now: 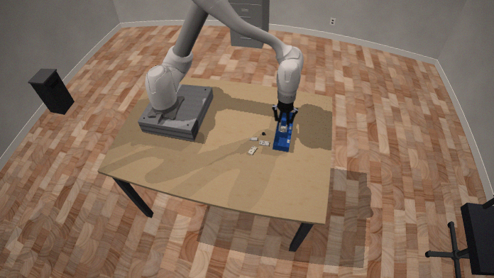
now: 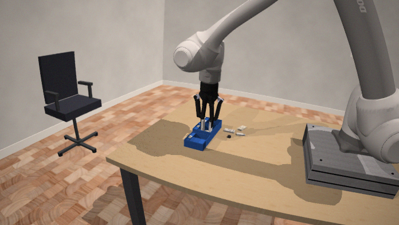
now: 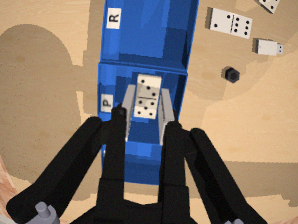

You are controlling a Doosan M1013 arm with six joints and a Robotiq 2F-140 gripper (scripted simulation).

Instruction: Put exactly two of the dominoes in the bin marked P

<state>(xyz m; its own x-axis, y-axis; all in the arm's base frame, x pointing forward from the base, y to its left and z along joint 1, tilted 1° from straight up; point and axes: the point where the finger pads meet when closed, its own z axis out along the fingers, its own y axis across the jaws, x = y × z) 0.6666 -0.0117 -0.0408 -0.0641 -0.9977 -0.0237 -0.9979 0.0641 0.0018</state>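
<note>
The blue bin block is 1 cm ahead of my hand and 3 cm below it. The rest, counted from my hand: white usb stick: 15 cm behind, 8 cm to the right, 5 cm below; small black nut: 10 cm behind, 3 cm to the right, 5 cm below; domino: 3 cm below.
</note>
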